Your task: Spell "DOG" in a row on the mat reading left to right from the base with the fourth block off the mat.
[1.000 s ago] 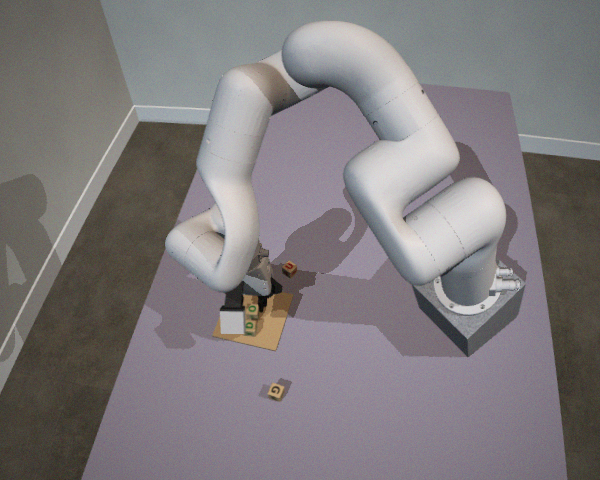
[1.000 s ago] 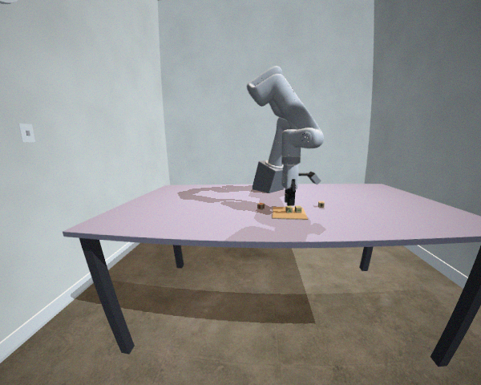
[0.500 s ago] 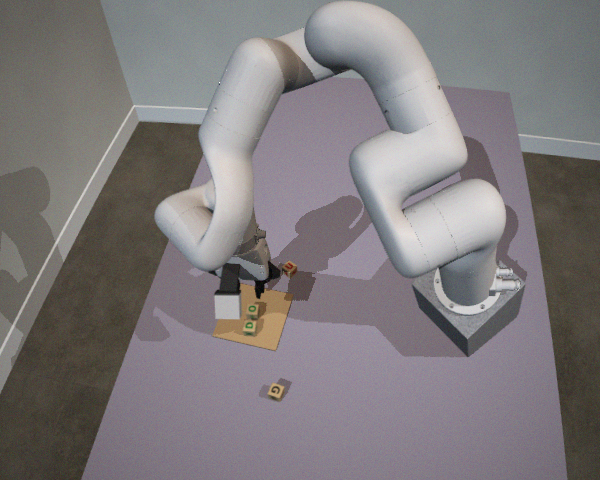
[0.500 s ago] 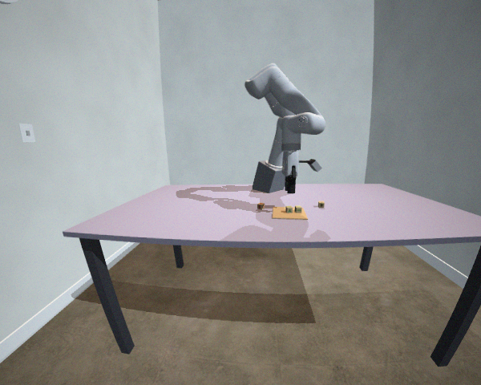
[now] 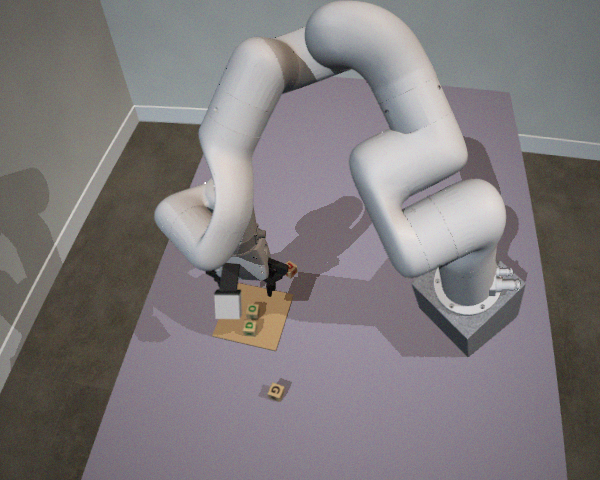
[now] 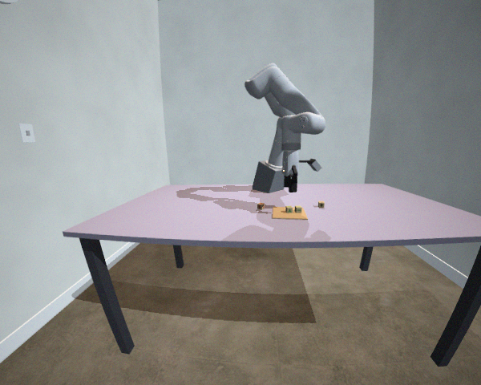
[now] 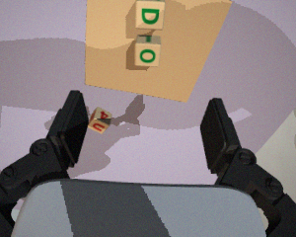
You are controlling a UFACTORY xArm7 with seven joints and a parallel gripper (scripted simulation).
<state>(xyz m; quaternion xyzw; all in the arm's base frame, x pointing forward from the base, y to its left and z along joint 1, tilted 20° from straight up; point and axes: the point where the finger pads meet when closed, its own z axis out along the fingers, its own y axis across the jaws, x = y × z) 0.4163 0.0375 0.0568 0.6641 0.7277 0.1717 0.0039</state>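
Now: the G block 90 mm behind my hand, 160 mm to the left of it and 100 mm below it. Also, from my hand: mat: 110 mm below; then D block: 10 mm behind, 40 mm to the left, 100 mm below; then O block: 100 mm below.
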